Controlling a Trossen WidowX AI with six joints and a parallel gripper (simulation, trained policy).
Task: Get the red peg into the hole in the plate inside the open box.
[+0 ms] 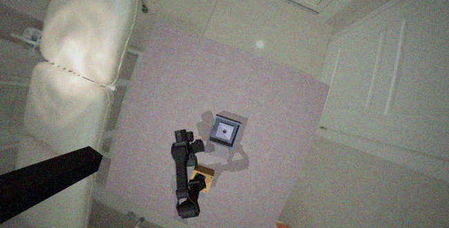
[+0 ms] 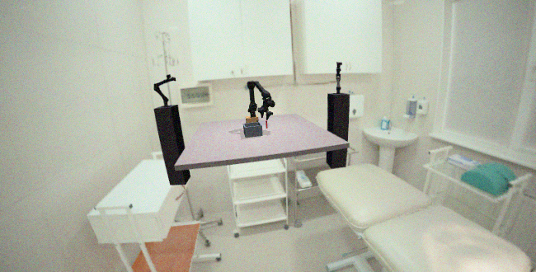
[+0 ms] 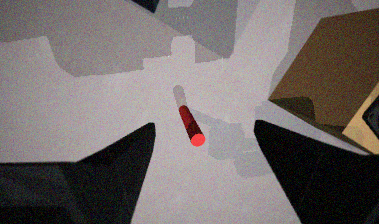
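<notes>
Right now the red peg is 6 cm below my gripper tip, 2 cm to the left of it and 2 cm behind it. The rest, counted from my gripper tip: grey box (17 cm ahead, 12 cm to the right, 8 cm below).
</notes>
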